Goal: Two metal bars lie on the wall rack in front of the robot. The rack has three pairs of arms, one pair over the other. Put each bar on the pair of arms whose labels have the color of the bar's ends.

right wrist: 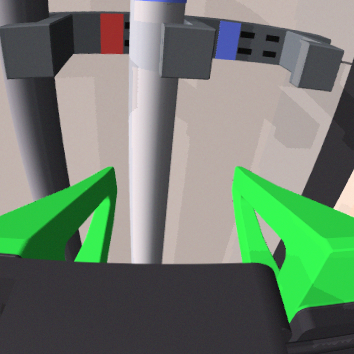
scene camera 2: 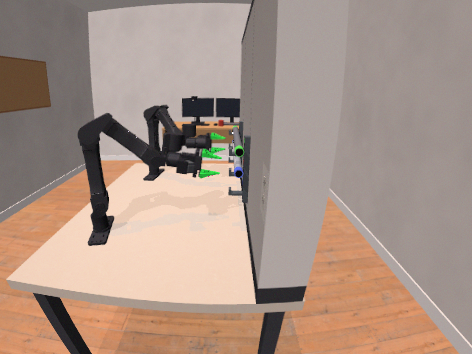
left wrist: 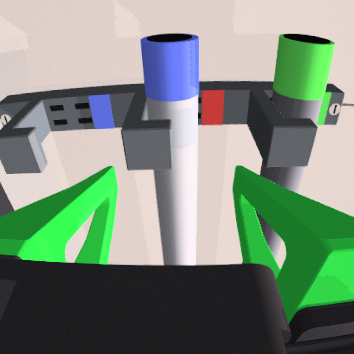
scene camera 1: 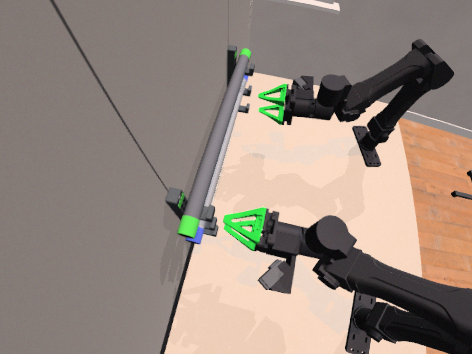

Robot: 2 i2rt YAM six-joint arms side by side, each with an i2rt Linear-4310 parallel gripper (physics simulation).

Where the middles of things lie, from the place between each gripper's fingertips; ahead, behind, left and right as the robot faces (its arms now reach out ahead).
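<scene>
From my left hand: blue-ended bar (right wrist: 151, 99), 20 cm to the right of it, 6 cm ahead of it; green-ended bar (scene camera 1: 190, 220), 7 cm above, 20 cm to the right, 6 cm ahead; rack upright (right wrist: 186, 50), 1 cm below, 40 cm to the right, 7 cm ahead.
From my right hand: rack upright, 7 cm ahead, 5 cm to the right; green-ended bar, 8 cm above, 16 cm to the left, 6 cm ahead; blue-ended bar, 1 cm above, 16 cm to the left, 6 cm ahead.
</scene>
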